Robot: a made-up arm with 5 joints.
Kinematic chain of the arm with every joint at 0, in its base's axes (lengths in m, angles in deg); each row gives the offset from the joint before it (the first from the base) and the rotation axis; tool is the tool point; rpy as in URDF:
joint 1: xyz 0.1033 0 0.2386 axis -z
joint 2: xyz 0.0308 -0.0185 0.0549 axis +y
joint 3: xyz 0.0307 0 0.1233 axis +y
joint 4: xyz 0.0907 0 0.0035 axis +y
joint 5: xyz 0.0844 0.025 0 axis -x
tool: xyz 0 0 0 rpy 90 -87.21 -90
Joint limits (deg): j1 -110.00..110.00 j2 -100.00..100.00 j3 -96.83..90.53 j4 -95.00..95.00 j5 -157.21..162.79
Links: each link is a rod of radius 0.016 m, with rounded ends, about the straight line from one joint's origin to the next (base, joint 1, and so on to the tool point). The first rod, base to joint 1, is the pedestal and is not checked.
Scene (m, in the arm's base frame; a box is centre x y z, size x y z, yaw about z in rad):
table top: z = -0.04
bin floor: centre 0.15 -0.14 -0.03 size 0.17 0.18 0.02 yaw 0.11
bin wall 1: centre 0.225 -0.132 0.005 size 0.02 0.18 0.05 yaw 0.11
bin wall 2: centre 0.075 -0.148 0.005 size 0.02 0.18 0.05 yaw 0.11
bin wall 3: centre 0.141 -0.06 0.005 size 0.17 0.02 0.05 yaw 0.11
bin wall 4: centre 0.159 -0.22 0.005 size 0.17 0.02 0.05 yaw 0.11
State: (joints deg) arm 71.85 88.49 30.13 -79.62 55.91
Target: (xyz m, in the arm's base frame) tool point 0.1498 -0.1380 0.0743
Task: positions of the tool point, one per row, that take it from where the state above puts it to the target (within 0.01 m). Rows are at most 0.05 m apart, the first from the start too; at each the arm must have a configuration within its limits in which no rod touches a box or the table.
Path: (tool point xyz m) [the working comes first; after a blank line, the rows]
Joints at the target: 73.94 100.00 9.02 -36.13 55.91
Straight joint move there: clear.

1: 0.1607 -0.1611 0.1095
2: 0.1554 -0.1506 0.0902
3: 0.1498 -0.1380 0.0743

